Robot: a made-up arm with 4 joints.
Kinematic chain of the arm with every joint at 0, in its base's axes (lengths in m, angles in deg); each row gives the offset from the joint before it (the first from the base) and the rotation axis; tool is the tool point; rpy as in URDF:
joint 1: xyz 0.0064 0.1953 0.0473 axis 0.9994 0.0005 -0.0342
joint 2: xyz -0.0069 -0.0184 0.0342 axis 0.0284 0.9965 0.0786
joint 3: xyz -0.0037 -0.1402 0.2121 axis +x
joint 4: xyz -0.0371 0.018 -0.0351 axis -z
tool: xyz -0.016 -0.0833 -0.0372 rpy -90 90 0
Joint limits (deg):
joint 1: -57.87..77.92
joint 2: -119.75..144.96
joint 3: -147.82..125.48
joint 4: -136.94..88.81
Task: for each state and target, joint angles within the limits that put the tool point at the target. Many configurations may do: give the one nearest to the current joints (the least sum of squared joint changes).
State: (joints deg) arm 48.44 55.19 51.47 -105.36
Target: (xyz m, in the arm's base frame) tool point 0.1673 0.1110 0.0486
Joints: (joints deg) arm 30.44 74.33 19.01 -131.21
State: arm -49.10 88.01 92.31 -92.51
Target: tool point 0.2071 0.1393 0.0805
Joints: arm -43.43 93.00 101.37 -72.92
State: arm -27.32 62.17 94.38 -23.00
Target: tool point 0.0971 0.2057 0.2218
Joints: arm -31.05 49.67 94.43 -16.19
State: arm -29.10 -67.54 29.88 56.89
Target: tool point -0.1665 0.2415 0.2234
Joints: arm -54.03 -17.99 38.53 65.28
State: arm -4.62 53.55 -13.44 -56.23
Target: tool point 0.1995 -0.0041 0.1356
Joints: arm -19.27 80.01 -47.73 -68.42
